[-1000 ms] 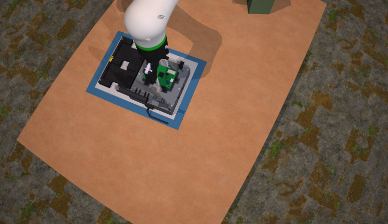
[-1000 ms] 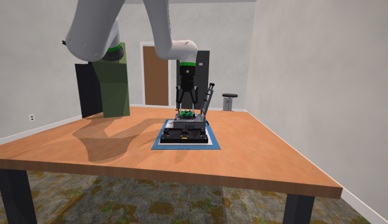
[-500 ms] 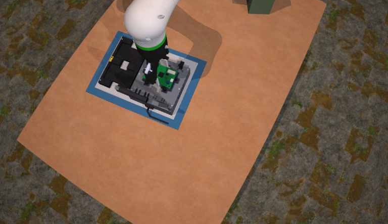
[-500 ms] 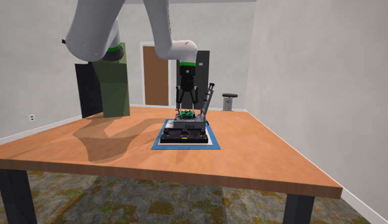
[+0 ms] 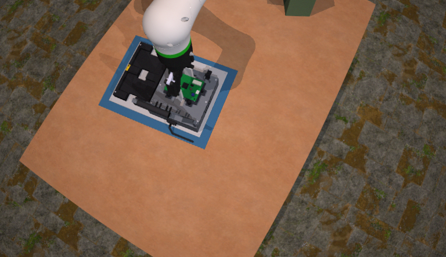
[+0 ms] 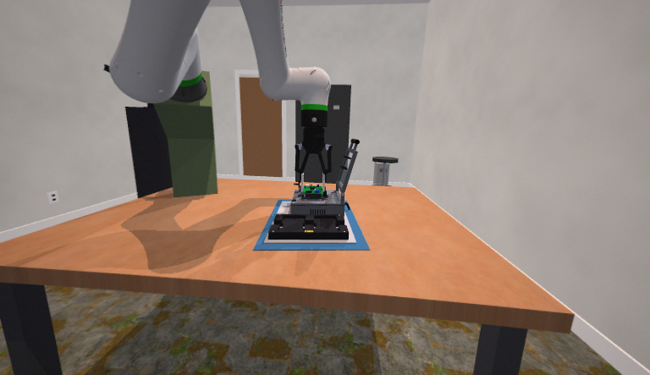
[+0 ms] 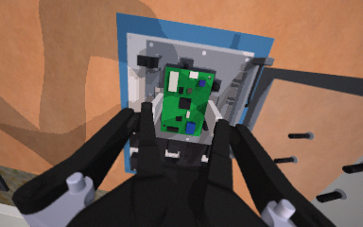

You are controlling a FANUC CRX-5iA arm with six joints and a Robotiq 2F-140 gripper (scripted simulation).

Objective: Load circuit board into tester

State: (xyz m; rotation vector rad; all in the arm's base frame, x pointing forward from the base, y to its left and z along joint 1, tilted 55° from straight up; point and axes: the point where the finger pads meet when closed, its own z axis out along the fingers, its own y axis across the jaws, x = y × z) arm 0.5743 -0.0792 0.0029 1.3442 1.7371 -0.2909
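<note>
My gripper is now 2 cm above the green circuit board. From my hand the other things lie so: lid (13 cm ahead, 8 cm above); pin plate (1 cm ahead, 1 cm to the left, 4 cm below); latch hook (6 cm behind, 6 cm to the left, 2 cm below).
</note>
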